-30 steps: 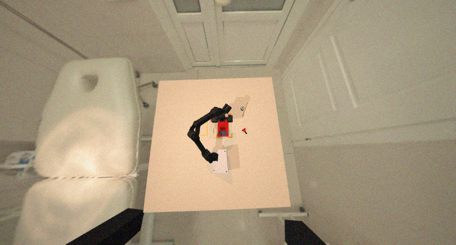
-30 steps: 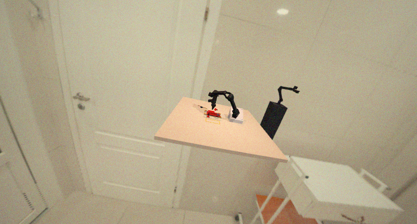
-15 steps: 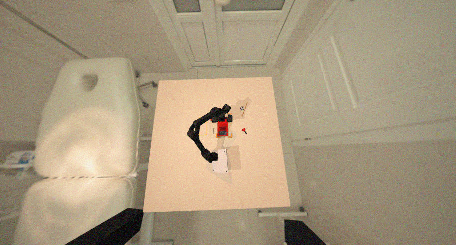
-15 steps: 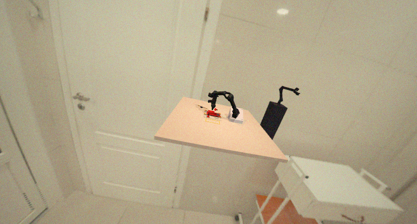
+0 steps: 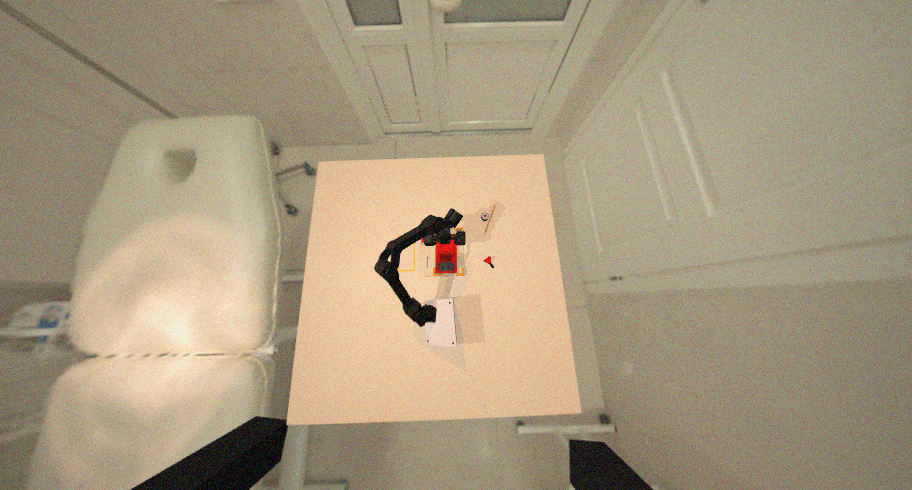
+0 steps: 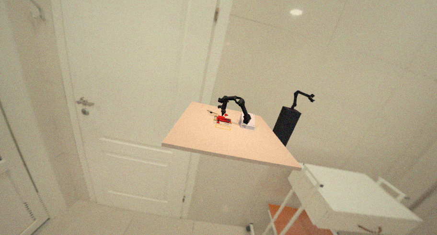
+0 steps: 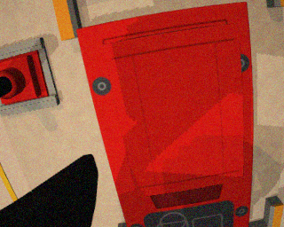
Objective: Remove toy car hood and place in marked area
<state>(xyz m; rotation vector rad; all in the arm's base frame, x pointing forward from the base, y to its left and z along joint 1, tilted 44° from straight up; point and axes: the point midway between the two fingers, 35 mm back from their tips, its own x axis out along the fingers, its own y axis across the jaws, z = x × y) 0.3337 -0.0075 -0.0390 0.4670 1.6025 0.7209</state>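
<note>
Right now my gripper tip is 40 mm above the red hood. The rest, counted from my gripper tip: white wheel: 190 mm to the right, 170 mm ahead, 70 mm below; then thin stick: 220 mm to the right, 170 mm ahead, 80 mm below.
</note>
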